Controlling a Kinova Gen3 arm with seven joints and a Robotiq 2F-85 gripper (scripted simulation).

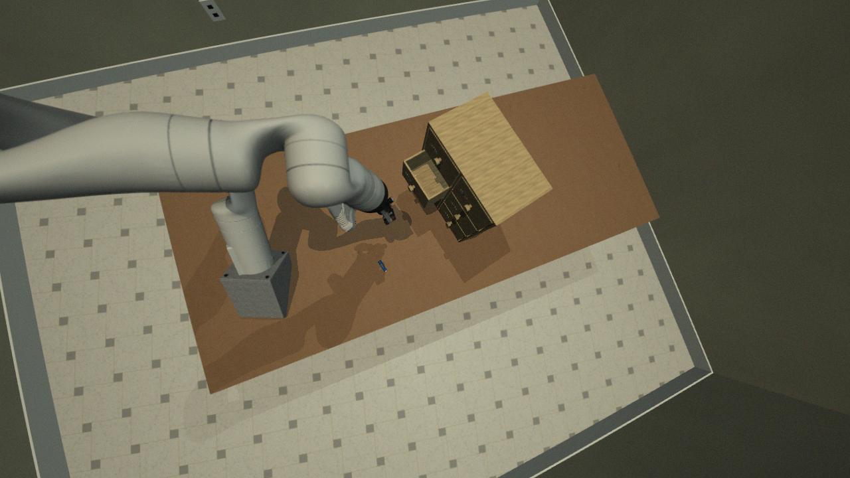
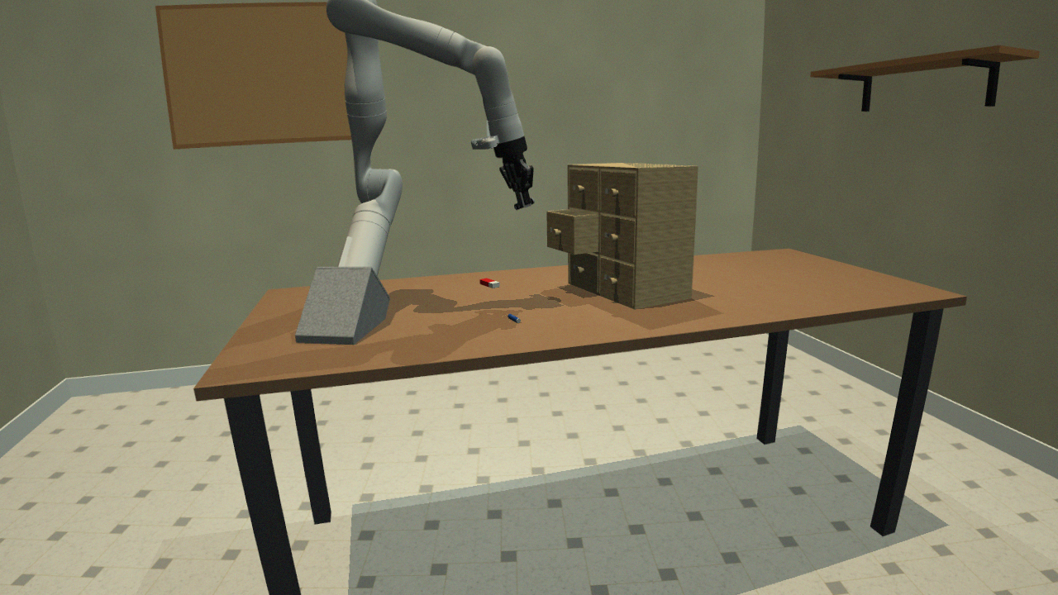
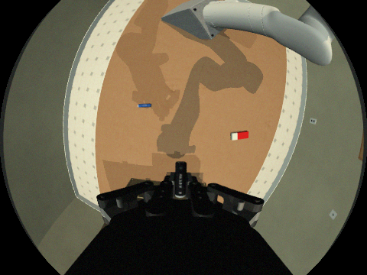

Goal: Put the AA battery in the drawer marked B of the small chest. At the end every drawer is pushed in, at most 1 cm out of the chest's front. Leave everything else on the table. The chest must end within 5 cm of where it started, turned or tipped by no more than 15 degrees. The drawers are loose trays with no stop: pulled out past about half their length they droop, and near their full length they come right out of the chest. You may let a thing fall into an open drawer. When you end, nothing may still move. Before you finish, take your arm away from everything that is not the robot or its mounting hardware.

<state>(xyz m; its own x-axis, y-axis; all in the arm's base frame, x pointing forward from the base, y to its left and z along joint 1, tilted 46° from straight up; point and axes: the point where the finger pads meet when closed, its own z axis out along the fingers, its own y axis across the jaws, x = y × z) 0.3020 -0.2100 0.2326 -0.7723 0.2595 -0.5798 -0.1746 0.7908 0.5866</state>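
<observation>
Right now my hand is 190 mm short of the drawer, 60 mm to the right of it and 120 mm above it. Also, from my hand: black battery 10 mm below; white eraser 40 mm behind, 190 mm to the left, 250 mm below; blue AA battery 70 mm behind, 140 mm to the right, 250 mm below.
</observation>
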